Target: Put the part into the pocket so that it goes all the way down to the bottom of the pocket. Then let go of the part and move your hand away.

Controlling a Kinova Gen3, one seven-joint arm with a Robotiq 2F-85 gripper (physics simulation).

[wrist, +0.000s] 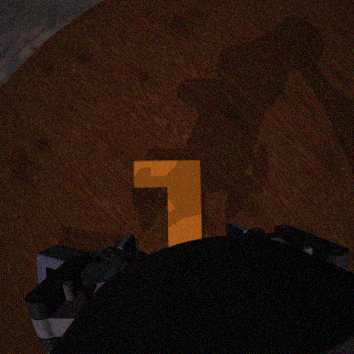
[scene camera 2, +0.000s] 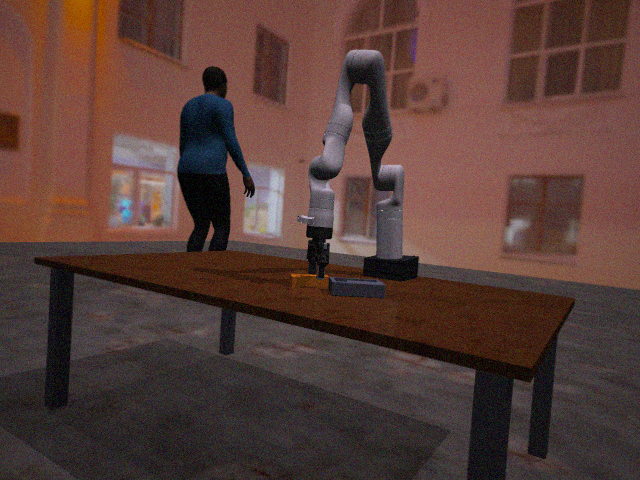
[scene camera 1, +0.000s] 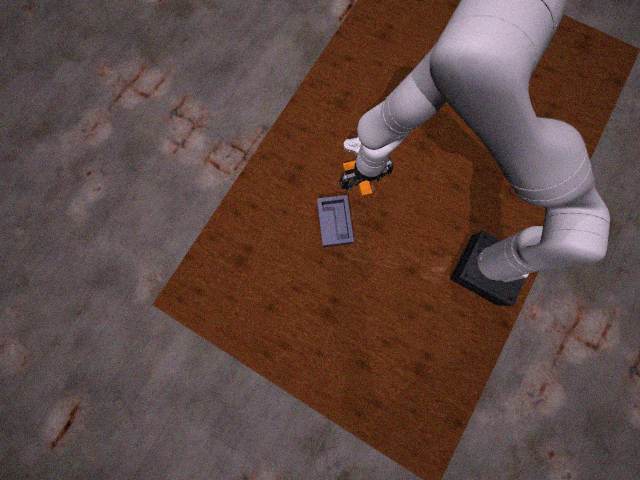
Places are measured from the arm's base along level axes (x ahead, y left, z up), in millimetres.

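Pixels of known places: gripper, between the fingertips: [wrist: 181,239] [scene camera 2: 315,277] [scene camera 1: 362,183]; arm's base, origin of its link: [scene camera 2: 389,257] [scene camera 1: 495,263].
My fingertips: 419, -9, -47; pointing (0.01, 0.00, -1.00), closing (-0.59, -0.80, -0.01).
For each thing: its top centre in the pictures, then the offset to it from my fingertips, as dx, dy, dz. Level surfaces: height alone.
- orange L-shaped part, centre of its top: [wrist: 167,221] [scene camera 2: 310,275] [scene camera 1: 357,178] +22, -3, +5
- wooden table, height of its surface: dz -25
- grey block, centre of its top: [scene camera 2: 356,280] [scene camera 1: 335,219] +4, +141, +11
The orange L-shaped part [scene camera 1: 366,189] [scene camera 2: 305,280] [wrist: 184,197] lies flat on the wooden table [scene camera 1: 335,335] [scene camera 2: 465,320]. My gripper [scene camera 1: 358,178] [scene camera 2: 318,270] is open and points straight down over the part's long leg, low near the table, with a finger on either side. In the wrist view the gripper's dark body hides the near end of the part. The grey block [scene camera 1: 328,230] [scene camera 2: 356,287] with the L-shaped pocket lies a short way beside the part, and the pocket holds nothing.
The arm's black base [scene camera 1: 475,273] [scene camera 2: 390,267] stands at the table's far edge. A person in a blue top [scene camera 2: 207,154] walks behind the table. The arm's shadow falls across the wood near the part.
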